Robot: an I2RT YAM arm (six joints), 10 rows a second.
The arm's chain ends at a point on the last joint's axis. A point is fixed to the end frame.
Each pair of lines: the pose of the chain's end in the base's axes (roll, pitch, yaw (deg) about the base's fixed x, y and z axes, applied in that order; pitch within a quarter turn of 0, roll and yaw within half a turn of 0; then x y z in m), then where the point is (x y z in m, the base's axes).
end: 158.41 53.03 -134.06 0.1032 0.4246 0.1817
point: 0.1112 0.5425 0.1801
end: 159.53 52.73 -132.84 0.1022 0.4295 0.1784
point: 0.1095 0.5474 0.1754
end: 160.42 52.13 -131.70 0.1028 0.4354 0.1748
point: 0.1092 0.5533 0.1702
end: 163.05 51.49 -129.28 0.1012 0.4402 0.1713
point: 0.1070 0.5580 0.1636
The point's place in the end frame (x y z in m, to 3 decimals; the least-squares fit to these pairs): -0.053 0.044 0.096
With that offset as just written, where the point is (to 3 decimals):
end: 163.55 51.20 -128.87 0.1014 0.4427 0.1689
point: 0.107 0.560 0.160
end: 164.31 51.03 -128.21 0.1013 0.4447 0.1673
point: 0.107 0.562 0.158
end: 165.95 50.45 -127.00 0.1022 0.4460 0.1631
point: 0.108 0.563 0.151
